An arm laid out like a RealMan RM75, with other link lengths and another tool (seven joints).
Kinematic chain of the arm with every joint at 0, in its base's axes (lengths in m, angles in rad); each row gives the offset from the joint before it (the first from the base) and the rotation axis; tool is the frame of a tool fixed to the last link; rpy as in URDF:
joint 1: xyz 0 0 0.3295 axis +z
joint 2: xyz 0 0 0 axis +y
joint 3: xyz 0 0 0.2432 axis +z
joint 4: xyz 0 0 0 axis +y
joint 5: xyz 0 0 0.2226 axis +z
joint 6: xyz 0 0 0 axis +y
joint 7: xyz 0 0 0.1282 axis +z
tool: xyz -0.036 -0.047 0.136 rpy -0.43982 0 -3.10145
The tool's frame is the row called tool.
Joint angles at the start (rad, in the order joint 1, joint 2, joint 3, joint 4, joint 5, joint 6, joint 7):
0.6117, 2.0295, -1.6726, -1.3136, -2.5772, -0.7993, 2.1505
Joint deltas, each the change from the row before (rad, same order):
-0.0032, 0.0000, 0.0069, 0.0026, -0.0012, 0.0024, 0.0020
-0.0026, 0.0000, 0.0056, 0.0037, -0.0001, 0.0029, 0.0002
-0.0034, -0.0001, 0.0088, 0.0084, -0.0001, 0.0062, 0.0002
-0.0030, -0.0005, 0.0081, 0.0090, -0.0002, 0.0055, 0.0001
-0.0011, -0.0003, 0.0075, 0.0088, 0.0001, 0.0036, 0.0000
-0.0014, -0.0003, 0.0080, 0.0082, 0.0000, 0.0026, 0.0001
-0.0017, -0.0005, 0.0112, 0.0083, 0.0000, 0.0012, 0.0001
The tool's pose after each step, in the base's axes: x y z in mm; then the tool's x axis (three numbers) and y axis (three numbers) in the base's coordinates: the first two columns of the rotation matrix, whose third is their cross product. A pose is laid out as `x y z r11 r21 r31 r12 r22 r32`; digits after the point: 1 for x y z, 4 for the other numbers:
82.5 536.8 10.4 -0.9827 -0.0078 -0.1850 -0.1743 0.3763 0.9099
85.4 538.1 12.3 -0.9833 -0.0001 -0.1821 -0.1690 0.3728 0.9124
90.5 540.4 15.1 -0.9840 0.0129 -0.1778 -0.1607 0.3670 0.9162
95.9 542.6 17.6 -0.9843 0.0257 -0.1747 -0.1537 0.3619 0.9195
100.4 544.4 19.5 -0.9844 0.0369 -0.1722 -0.1478 0.3584 0.9218
105.1 546.1 21.5 -0.9843 0.0485 -0.1695 -0.1417 0.3550 0.9241
110.5 548.2 24.5 -0.9841 0.0630 -0.1659 -0.1338 0.3507 0.9269

